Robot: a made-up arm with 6 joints. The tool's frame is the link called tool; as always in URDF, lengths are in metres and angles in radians. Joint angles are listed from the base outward.
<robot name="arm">
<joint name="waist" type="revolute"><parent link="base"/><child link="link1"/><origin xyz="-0.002 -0.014 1.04" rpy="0 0 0"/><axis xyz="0 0 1"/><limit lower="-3.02" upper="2.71"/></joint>
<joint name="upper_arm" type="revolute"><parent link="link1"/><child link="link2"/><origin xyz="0.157 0.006 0.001" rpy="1.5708 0 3.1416"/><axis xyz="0 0 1"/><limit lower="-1.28" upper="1.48"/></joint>
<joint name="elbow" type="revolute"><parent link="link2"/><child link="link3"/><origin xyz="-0.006 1.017 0.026" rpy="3.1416 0 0"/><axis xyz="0 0 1"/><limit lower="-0.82" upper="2.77"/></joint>
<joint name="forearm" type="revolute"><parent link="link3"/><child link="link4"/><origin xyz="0.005 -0.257 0.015" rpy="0 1.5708 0"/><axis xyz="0 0 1"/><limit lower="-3.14" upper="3.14"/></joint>
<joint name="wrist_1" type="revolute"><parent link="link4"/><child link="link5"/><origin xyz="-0.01 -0.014 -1.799" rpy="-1.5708 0 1.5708"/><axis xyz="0 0 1"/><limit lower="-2.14" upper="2.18"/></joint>
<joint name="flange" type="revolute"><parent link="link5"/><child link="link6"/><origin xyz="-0.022 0.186 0.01" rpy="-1.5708 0 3.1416"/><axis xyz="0 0 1"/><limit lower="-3.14" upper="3.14"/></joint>
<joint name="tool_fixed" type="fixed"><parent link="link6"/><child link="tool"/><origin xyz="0.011 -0.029 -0.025" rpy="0 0 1.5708"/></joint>
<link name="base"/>
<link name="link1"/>
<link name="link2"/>
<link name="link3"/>
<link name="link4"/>
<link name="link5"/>
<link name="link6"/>
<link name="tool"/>
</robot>
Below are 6 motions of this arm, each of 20 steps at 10 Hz.
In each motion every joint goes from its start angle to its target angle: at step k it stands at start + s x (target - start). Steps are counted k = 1, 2, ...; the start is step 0. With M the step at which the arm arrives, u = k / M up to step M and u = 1 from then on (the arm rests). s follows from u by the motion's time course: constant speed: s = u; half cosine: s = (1 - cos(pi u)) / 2; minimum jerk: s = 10 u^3 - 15 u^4 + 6 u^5.
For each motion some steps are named. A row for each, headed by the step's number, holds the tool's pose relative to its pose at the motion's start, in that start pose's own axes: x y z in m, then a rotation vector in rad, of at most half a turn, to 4 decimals.
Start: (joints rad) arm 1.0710 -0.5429 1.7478 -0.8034 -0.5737 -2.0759
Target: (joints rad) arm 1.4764 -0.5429 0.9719 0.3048 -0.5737 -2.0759
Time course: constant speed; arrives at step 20
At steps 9, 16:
9: 0.0817 -0.7562 -0.0989 -0.4742 0.0200 0.1388
16: -0.0690 -1.2939 -0.0805 -0.7741 0.1827 0.2800

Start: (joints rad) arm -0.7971 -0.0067 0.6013 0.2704 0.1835 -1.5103
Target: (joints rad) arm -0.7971 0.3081 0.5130 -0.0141 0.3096 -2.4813
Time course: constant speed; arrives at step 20
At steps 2, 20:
2: -0.0985 0.0341 -0.0187 0.0050 0.0263 -0.1270
20: -0.9694 0.3427 -0.0135 -0.1389 0.2596 -1.2482

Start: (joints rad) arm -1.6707 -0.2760 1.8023 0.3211 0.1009 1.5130
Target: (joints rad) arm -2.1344 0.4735 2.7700 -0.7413 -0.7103 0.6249
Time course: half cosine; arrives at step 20
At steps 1, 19, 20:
1: 0.0017 -0.0035 0.0014 -0.0003 -0.0033 -0.0096
19: 0.2793 -0.4808 0.5998 -0.1580 -0.8382 -1.3871
20: 0.2802 -0.4830 0.6056 -0.1587 -0.8463 -1.3934

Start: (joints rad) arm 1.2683 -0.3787 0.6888 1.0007 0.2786 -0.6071
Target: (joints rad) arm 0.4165 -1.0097 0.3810 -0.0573 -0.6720 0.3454
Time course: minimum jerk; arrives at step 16
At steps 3, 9, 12, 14, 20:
3: -0.0394 -0.0391 0.0247 0.0300 0.0523 0.0380
9: -0.1245 -0.5337 0.3310 0.4460 0.4424 0.3972
12: 0.0696 -0.7124 0.4573 0.6722 0.4659 0.5297
14: 0.1550 -0.7478 0.4905 0.7419 0.4487 0.5691
20: 0.1717 -0.7530 0.4962 0.7546 0.4442 0.5763

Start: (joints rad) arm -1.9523 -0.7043 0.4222 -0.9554 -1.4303 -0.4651
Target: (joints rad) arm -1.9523 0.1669 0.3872 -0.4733 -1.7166 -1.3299
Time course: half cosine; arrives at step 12
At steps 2, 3, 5, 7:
2: -0.0886 -0.0877 -0.0852 0.0302 0.0599 -0.1023
3: -0.2009 -0.1824 -0.1858 0.0641 0.1332 -0.2229
5: -0.5538 -0.3924 -0.4635 0.1469 0.3544 -0.5569
7: -1.0107 -0.5262 -0.7619 0.2175 0.6402 -0.9237

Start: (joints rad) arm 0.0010 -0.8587 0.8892 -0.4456 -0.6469 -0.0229
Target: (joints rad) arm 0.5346 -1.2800 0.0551 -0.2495 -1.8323 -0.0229
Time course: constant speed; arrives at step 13
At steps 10, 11, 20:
10: -0.4213 0.5591 0.1693 1.1971 -0.1635 -0.2385
11: -0.4441 0.6245 0.2014 1.3180 -0.1992 -0.2467
20: -0.4805 0.7544 0.2714 1.5591 -0.2792 -0.2500

